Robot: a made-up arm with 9 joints. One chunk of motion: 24 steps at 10 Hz.
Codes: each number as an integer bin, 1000 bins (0 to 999) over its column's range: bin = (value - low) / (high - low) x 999, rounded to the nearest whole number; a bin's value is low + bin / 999 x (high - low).
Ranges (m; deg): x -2..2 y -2..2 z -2..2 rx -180..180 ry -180..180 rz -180..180
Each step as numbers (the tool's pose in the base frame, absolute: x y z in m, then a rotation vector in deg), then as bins.
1 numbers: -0.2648 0.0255 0.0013 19.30 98.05 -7.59
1 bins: 433 506 500 553 772 478
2 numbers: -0.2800 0.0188 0.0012 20.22 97.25 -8.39
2 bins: 430 504 500 556 769 476
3 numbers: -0.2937 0.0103 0.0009 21.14 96.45 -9.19
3 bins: 426 502 500 558 767 474
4 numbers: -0.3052 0.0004 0.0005 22.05 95.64 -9.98
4 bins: 423 500 500 561 765 472
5 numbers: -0.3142 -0.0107 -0.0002 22.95 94.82 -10.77
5 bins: 421 497 499 563 763 470
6 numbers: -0.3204 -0.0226 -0.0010 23.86 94.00 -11.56
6 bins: 419 494 499 566 760 467
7 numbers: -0.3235 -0.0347 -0.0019 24.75 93.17 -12.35
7 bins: 419 491 499 568 758 465
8 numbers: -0.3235 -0.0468 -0.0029 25.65 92.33 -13.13
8 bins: 419 488 499 571 756 463
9 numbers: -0.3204 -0.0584 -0.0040 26.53 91.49 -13.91
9 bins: 419 485 499 573 753 461
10 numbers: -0.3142 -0.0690 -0.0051 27.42 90.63 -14.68
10 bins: 421 482 498 576 751 459
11 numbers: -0.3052 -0.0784 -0.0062 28.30 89.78 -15.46
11 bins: 423 480 498 578 749 457
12 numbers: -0.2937 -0.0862 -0.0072 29.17 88.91 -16.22
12 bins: 426 478 498 580 746 454
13 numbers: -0.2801 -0.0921 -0.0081 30.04 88.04 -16.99
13 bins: 430 476 497 583 744 452
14 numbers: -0.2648 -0.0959 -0.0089 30.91 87.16 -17.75
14 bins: 433 476 497 585 741 450
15 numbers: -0.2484 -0.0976 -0.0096 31.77 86.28 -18.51
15 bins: 437 475 497 588 739 448
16 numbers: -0.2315 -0.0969 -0.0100 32.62 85.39 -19.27
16 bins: 442 475 497 590 736 446
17 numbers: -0.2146 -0.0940 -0.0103 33.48 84.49 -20.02
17 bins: 446 476 497 592 734 444
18 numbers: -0.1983 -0.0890 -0.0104 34.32 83.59 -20.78
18 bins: 450 477 497 595 731 442
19 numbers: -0.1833 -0.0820 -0.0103 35.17 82.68 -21.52
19 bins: 454 479 497 597 729 440
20 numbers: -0.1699 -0.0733 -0.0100 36.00 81.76 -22.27
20 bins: 457 481 497 599 726 438
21 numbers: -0.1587 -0.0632 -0.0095 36.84 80.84 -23.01
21 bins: 460 484 497 602 724 436
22 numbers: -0.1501 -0.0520 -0.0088 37.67 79.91 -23.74
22 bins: 462 487 497 604 721 434
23 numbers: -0.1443 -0.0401 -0.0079 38.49 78.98 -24.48
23 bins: 463 489 498 606 719 432
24 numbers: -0.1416 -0.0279 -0.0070 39.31 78.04 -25.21
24 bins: 464 493 498 609 716 430
